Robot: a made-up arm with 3 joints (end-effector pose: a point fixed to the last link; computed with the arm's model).
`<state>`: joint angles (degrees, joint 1 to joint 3).
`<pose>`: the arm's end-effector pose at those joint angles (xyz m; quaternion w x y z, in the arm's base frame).
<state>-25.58 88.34 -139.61</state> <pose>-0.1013 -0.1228 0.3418 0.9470 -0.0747 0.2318 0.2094</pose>
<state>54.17 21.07 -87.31</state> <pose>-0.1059 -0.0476 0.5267 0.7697 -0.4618 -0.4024 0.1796</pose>
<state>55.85 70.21 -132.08</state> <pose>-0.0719 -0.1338 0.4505 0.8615 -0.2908 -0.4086 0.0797</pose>
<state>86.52 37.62 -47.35</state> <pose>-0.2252 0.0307 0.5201 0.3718 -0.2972 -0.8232 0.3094</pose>
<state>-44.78 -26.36 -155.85</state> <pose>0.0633 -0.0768 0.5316 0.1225 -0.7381 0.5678 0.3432</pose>
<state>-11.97 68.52 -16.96</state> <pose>-0.0424 -0.0156 0.6063 0.6674 0.3298 -0.5991 0.2949</pose>
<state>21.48 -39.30 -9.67</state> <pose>-0.0429 0.1398 0.4478 0.7491 -0.2510 -0.1512 0.5941</pose>
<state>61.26 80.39 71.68</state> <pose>-0.3350 -0.1926 0.4011 0.5661 -0.3701 0.6247 -0.3903</pose>
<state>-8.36 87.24 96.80</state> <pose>-0.2373 -0.2335 0.5311 0.3593 -0.4928 0.7922 -0.0236</pose>
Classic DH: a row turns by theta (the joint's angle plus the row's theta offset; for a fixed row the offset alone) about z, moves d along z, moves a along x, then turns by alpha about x. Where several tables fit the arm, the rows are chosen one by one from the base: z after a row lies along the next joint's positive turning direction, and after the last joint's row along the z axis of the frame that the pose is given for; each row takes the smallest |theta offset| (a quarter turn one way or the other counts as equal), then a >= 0, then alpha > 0; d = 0 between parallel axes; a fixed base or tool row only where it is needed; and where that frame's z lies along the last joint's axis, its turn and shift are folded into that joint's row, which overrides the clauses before.
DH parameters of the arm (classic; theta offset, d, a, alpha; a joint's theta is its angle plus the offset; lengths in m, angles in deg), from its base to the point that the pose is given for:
base (fixed): 0 0.419 -0.121 90
joint 1: 89.76 0.0042 0.0429 70.01
joint 2: 63.55 -0.1838 0.0407 31.59
joint 3: 65.69 0.2568 -0.0831 86.8
tool (fixed): 161.51 -0.1231 0 0

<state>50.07 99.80 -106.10</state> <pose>-0.0534 -0.0607 0.4831 0.7233 0.0107 -0.6509 0.2302</pose>
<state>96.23 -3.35 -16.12</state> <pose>-0.2209 0.1246 0.4960 0.3426 -0.4401 -0.7427 0.3705</pose>
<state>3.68 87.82 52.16</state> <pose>-0.2369 -0.1775 0.5970 0.0813 -0.4925 0.8515 -0.1608</pose>
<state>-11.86 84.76 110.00</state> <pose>-0.2297 -0.2399 0.5160 0.4229 -0.4853 0.7652 0.0083</pose>
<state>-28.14 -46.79 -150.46</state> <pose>0.0431 -0.0273 0.5651 0.0692 -0.8142 0.5234 0.2416</pose>
